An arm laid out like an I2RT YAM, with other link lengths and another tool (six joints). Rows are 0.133 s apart.
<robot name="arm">
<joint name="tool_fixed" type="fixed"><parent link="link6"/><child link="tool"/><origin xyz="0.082 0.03 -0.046" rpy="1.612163 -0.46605 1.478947"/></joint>
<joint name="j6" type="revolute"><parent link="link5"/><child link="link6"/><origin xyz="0.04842 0 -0.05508"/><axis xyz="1 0 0"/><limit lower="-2.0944" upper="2.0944"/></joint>
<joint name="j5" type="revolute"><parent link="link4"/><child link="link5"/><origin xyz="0.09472 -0.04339 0.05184"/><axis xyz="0 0 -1"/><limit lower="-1.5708" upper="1.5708"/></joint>
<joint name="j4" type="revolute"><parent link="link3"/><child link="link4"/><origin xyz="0.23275 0.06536 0.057"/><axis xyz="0 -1 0"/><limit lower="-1.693" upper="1.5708"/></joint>
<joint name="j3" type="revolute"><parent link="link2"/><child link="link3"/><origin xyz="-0.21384 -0.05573 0"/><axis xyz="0 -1 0"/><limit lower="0" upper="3.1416"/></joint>
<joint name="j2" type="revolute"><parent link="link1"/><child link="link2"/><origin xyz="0.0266 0.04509 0.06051"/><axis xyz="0 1 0"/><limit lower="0" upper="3.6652"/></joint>
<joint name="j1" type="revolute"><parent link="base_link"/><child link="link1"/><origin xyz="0 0 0.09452"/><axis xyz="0 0 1"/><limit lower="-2.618" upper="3.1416"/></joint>
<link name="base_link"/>
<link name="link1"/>
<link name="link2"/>
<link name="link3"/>
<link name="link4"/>
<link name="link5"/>
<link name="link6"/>
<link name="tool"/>
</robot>
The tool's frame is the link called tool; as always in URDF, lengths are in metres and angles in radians.
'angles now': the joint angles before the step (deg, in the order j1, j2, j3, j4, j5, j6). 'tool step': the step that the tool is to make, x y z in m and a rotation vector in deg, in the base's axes. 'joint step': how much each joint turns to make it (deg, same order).
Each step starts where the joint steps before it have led.
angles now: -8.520, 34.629, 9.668, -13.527, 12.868, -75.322
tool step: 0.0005, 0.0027, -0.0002, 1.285, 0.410, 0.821
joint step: -0.175, 0.302, 0.729, -1.092, -1.534, 0.325
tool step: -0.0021, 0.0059, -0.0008, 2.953, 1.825, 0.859
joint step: -0.208, 1.153, 2.134, -3.470, -2.523, 1.339
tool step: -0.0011, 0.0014, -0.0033, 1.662, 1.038, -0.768
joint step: -0.324, 2.006, 0.864, -0.353, -0.668, 1.406
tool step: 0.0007, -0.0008, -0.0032, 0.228, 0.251, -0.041
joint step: -0.357, 1.261, -0.224, 1.211, -0.356, -0.083
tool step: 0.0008, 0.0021, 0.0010, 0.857, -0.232, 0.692
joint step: -0.121, -0.463, 0.257, -0.646, -1.198, 0.084
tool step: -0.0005, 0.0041, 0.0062, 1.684, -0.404, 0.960
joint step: -0.232, -2.064, 1.214, -3.211, -2.053, 0.442
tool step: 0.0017, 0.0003, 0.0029, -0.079, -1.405, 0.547
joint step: -0.134, -1.866, -0.561, 0.117, -0.614, -0.339
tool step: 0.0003, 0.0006, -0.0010, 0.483, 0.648, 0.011
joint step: -0.041, 1.340, 0.596, 0.006, -0.281, 0.234
